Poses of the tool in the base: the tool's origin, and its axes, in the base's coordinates. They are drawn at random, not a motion.
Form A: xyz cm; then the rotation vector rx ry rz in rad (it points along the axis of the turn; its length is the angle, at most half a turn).
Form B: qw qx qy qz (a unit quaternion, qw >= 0); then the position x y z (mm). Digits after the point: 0 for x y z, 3 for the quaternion.
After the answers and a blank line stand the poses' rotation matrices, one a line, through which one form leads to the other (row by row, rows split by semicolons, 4 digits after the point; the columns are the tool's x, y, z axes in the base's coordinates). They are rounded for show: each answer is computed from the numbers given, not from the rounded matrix.
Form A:
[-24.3, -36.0, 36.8, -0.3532, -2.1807, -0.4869]
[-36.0, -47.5, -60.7, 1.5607, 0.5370, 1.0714]
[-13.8, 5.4, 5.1, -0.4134, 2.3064, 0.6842]
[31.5, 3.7, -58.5, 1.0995, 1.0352, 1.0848]
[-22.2, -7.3, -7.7, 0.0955, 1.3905, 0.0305]
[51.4, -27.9, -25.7, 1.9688, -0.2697, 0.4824]
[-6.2, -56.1, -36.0, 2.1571, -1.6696, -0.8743]
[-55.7, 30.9, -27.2, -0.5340, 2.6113, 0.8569]
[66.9, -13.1, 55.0, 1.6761, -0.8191, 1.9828]
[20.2, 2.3, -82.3, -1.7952, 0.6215, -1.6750]
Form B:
[0.426, -0.141, -0.872, -0.195, -243, -360, 368]
[0.554, 0.660, 0.227, 0.453, -360, -475, -607]
[0.343, -0.159, 0.887, 0.263, -138, 54, 51]
[0.598, 0.474, 0.446, 0.468, 315, 37, -585]
[0.767, 0.044, 0.640, 0.014, -222, -73, -77]
[0.521, 0.822, -0.113, 0.201, 514, -279, -257]
[0.138, 0.746, -0.577, -0.302, -62, -561, -360]
[0.170, -0.188, 0.919, 0.302, -557, 309, -272]
[0.208, 0.602, -0.294, 0.712, 669, -131, 550]
[0.300, -0.676, 0.234, -0.631, 202, 23, -823]

-0.5977 0.4123 -0.6876; 0.0807 0.8842 0.4601; 0.7977 0.2195 -0.5617
0.4857 -0.2020 0.8505; 0.8023 -0.2833 -0.5254; 0.3471 0.9375 0.0245
-0.7139 -0.4630 0.5254; -0.1016 0.8108 0.5765; -0.6929 0.3581 -0.6258
0.1646 -0.1364 0.9769; 0.9822 0.1136 -0.1496; -0.0905 0.9841 0.1526
0.1796 0.0348 0.9831; 0.0779 0.9957 -0.0495; -0.9806 0.0854 0.1762
0.8936 -0.3948 0.2135; 0.0249 -0.4312 -0.9019; 0.4482 0.8113 -0.3755
0.1507 -0.7776 -0.6104; -0.9446 -0.2953 0.1430; -0.2915 0.5551 -0.7791
-0.8715 -0.4481 0.1993; -0.2429 0.7474 0.6184; -0.4261 0.4905 -0.7602
-0.1882 -0.6508 0.7355; -0.0580 -0.7402 -0.6698; 0.9804 -0.1687 0.1015
0.0942 0.0616 0.9936; -0.6949 -0.7107 0.1100; 0.7129 -0.7008 -0.0241

